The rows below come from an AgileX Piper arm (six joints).
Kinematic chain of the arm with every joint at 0, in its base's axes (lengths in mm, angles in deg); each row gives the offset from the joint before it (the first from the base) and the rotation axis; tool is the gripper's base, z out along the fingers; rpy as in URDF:
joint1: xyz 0 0 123 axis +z
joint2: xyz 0 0 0 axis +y
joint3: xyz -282.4 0 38.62 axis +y
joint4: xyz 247.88 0 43.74 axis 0.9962 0 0.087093
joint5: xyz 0 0 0 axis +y
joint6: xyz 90.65 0 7.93 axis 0.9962 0 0.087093
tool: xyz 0 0 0 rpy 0 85.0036 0
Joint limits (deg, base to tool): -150..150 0..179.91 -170..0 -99.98..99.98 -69.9..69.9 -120..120
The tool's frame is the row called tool.
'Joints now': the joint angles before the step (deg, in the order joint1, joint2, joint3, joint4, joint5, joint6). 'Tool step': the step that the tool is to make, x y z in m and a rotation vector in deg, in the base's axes. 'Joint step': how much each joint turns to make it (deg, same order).
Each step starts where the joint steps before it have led.
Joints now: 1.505 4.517 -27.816 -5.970 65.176 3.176
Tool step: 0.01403 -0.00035 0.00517 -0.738 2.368 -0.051
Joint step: -0.002 5.075 -0.724 -0.611 -1.979 -0.041
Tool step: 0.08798 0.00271 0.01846 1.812 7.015 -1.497
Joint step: 0.001 26.580 -5.849 -0.788 -13.434 4.291
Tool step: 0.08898 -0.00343 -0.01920 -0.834 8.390 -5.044
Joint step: 0.002 24.638 -6.701 -6.769 -8.425 9.480
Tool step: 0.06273 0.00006 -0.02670 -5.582 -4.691 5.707
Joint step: -0.001 14.468 -2.586 -11.118 -16.570 4.357
